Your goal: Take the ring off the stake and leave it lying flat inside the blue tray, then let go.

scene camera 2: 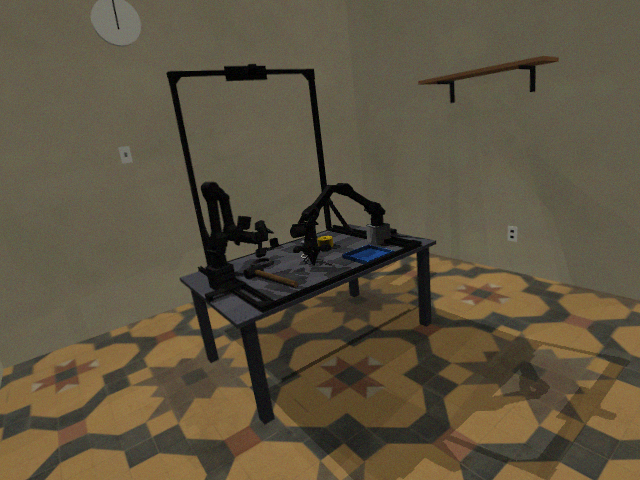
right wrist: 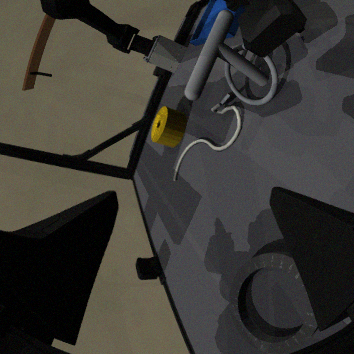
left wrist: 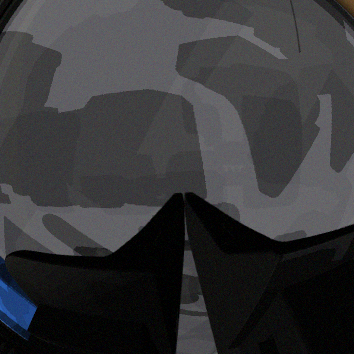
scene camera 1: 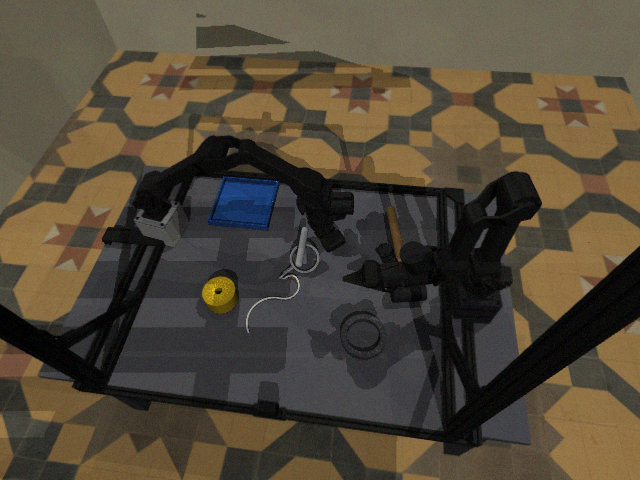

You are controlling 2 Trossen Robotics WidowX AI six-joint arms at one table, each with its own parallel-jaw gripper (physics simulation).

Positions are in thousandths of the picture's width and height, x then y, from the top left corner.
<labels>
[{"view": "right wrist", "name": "left gripper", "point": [852,83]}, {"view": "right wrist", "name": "right gripper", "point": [552,558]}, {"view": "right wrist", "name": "stake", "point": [603,134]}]
</labels>
